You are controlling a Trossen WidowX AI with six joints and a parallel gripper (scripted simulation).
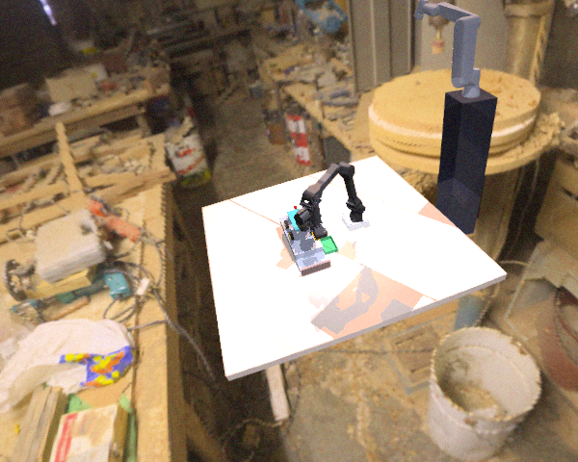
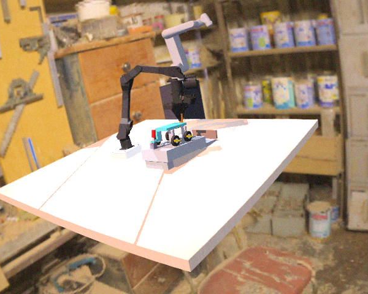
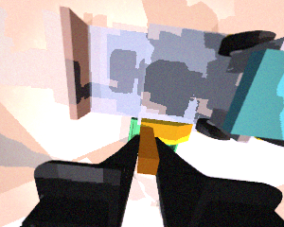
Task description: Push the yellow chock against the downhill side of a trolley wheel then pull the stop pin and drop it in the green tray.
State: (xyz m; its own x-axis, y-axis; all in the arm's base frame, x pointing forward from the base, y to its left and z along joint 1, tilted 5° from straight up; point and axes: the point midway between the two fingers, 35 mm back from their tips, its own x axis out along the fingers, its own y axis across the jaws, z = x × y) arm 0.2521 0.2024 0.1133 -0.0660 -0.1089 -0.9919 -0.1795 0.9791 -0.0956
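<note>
The red-headed stop pin is 25 cm to the right of my gripper tip and 8 cm ahead of it. The rest, counted from my gripper tip: green tray: 14 cm below, 6 cm to the right, 5 cm behind; then grey ramp: 14 cm to the right, 9 cm below, 8 cm ahead; then trolley: 14 cm to the right, 8 cm ahead, 2 cm below.
</note>
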